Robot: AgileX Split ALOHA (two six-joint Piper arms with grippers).
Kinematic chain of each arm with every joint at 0, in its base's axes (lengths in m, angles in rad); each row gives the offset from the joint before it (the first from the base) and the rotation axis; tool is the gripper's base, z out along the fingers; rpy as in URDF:
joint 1: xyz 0 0 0.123 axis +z
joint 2: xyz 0 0 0 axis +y
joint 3: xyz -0.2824 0 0.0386 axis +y
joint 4: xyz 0.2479 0 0.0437 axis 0.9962 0 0.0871
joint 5: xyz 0 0 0 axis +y
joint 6: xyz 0.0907 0 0.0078 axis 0.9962 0 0.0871
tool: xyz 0 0 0 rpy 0 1.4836 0
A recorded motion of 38 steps. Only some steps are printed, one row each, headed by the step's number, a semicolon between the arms.
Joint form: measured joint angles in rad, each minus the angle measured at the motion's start. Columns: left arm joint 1, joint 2, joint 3, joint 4, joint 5, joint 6; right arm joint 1, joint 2, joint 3, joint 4, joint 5, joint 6.
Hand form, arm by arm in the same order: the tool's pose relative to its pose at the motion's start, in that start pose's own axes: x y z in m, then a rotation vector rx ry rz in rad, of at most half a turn. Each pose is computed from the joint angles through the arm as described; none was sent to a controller.
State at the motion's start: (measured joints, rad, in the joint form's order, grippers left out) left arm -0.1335 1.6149 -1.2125 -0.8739 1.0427 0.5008; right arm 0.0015 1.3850 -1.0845 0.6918 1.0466 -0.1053
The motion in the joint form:
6: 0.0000 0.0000 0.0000 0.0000 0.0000 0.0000; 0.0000 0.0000 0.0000 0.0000 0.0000 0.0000
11: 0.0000 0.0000 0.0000 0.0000 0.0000 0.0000; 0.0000 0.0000 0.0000 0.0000 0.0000 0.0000
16: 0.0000 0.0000 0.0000 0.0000 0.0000 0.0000; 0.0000 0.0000 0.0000 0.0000 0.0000 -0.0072
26: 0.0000 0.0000 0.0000 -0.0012 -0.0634 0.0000; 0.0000 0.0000 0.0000 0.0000 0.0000 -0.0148
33: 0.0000 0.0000 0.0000 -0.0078 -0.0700 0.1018; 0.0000 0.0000 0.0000 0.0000 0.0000 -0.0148
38: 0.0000 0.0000 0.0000 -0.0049 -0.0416 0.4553; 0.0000 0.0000 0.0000 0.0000 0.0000 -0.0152
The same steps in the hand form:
6: 0.0000 0.0000 0.0000 0.0000 0.0000 0.0000; 0.0000 0.0000 0.0000 0.0000 0.0000 0.0000
11: 0.0000 0.0000 0.0000 0.0000 0.0000 0.0000; 0.0000 0.0000 0.0000 0.0000 0.0000 0.0000
16: 0.0000 0.0000 0.0000 0.0000 0.0000 0.0000; 0.0000 0.0000 0.0000 0.0000 0.0000 -0.0072
26: -0.0051 0.0027 -0.0002 -0.0295 -0.0561 -0.0006; 0.0000 0.0000 0.0000 0.0000 0.0000 -0.0148
33: -0.0059 0.0025 -0.0002 -0.0311 -0.0631 0.0976; 0.0000 0.0000 0.0000 0.0000 0.0000 -0.0148
38: -0.0035 0.0015 -0.0001 -0.0248 -0.0341 0.4527; 0.0000 0.0000 0.0000 0.0000 0.0000 -0.0152

